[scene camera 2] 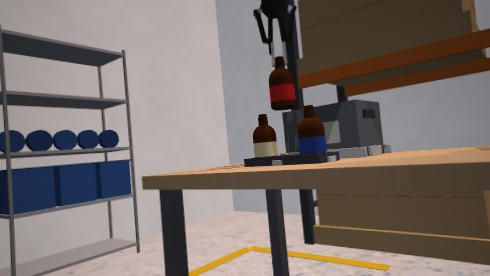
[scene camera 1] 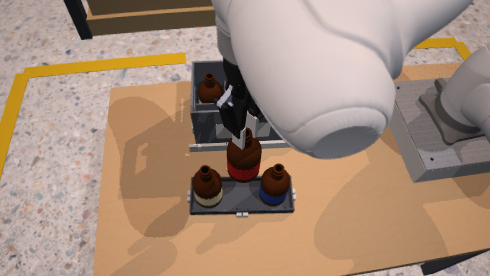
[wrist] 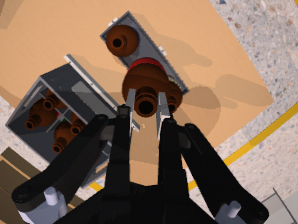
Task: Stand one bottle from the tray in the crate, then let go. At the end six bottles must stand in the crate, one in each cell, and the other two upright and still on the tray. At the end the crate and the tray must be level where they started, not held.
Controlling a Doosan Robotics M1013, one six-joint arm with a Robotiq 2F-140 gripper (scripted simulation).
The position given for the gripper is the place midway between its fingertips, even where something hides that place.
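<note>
The scene includes the gripper [scene camera 1: 244, 138], which the wrist view [wrist: 146, 100] shows too. There is a bottle [scene camera 1: 243, 165], and with it a dark tray [scene camera 1: 237, 197] that can also be seen in scene camera 2 [scene camera 2: 296, 159].
</note>
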